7 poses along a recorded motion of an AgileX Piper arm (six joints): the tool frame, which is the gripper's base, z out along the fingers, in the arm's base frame.
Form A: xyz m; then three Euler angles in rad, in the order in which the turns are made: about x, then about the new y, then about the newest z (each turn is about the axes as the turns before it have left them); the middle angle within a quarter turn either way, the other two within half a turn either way.
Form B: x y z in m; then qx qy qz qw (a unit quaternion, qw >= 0). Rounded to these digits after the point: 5 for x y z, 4 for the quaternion.
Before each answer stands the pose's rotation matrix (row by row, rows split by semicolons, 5 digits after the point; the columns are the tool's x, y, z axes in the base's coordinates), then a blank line. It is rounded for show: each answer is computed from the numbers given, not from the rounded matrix.
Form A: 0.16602 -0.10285 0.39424 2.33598 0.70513 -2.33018
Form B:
-0.52429 0.55231 0.64813; 0.18053 0.81592 -0.54926; -0.83218 -0.17097 -0.52749

0.16602 -0.10285 0.39424 0.2164 0.8467 -0.2127 0.4371
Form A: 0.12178 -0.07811 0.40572 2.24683 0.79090 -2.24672
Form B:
-0.43994 0.54859 0.71099; 0.14115 0.82412 -0.54854; -0.88687 -0.14097 -0.44000

0.12178 -0.07811 0.40572 0.2097 0.8222 -0.2097 0.4858
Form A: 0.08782 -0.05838 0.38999 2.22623 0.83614 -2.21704
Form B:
-0.40367 0.53516 0.74206; 0.13233 0.83670 -0.53143; -0.90528 -0.11632 -0.40857

0.08782 -0.05838 0.38999 0.2051 0.8138 -0.1990 0.5061
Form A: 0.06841 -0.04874 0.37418 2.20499 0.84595 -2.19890
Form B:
-0.38960 0.53648 0.74860; 0.12509 0.83612 -0.53410; -0.91245 -0.11444 -0.39286

0.06841 -0.04874 0.37418 0.2044 0.8091 -0.2004 0.5132
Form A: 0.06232 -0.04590 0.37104 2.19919 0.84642 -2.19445
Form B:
-0.38700 0.53792 0.74891; 0.12336 0.83510 -0.53608; -0.91379 -0.11507 -0.38955

0.06232 -0.04590 0.37104 0.2046 0.8080 -0.2015 0.5144
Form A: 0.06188 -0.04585 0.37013 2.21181 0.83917 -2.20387
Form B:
-0.39525 0.53862 0.74409; 0.12929 0.83461 -0.53546; -0.90943 -0.11544 -0.39952

0.06188 -0.04585 0.37013 0.2059 0.8108 -0.2007 0.5099
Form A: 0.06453 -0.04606 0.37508 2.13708 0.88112 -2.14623
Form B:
-0.34627 0.53382 0.77145; 0.09581 0.83815 -0.53696; -0.93323 -0.11202 -0.34137

0.06453 -0.04606 0.37508 0.1981 0.7946 -0.2042 0.5363
